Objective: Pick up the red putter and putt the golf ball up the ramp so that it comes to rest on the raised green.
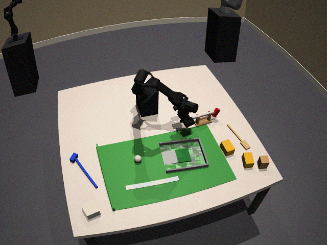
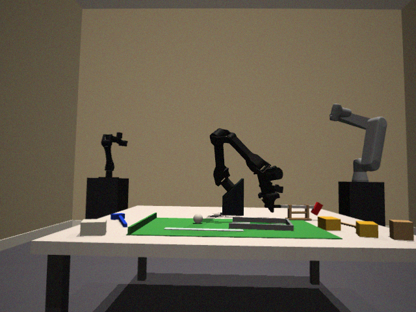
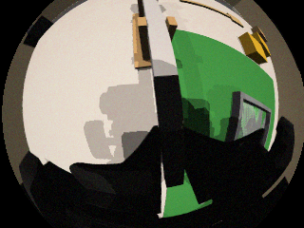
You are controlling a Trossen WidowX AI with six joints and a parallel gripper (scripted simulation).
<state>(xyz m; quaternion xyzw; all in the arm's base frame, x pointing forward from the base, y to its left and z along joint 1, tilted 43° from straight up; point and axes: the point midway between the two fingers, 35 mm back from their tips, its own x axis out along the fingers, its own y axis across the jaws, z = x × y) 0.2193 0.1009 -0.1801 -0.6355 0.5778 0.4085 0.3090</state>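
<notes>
The red putter lies 2 cm behind my gripper tip, 11 cm to the left of it and 2 cm above it. Round my gripper tip: green mat 27 cm ahead, 20 cm to the right, 4 cm below; then wooden paddle 19 cm ahead, 33 cm to the left, 3 cm below; then wooden rack 2 cm behind, 13 cm to the left.
</notes>
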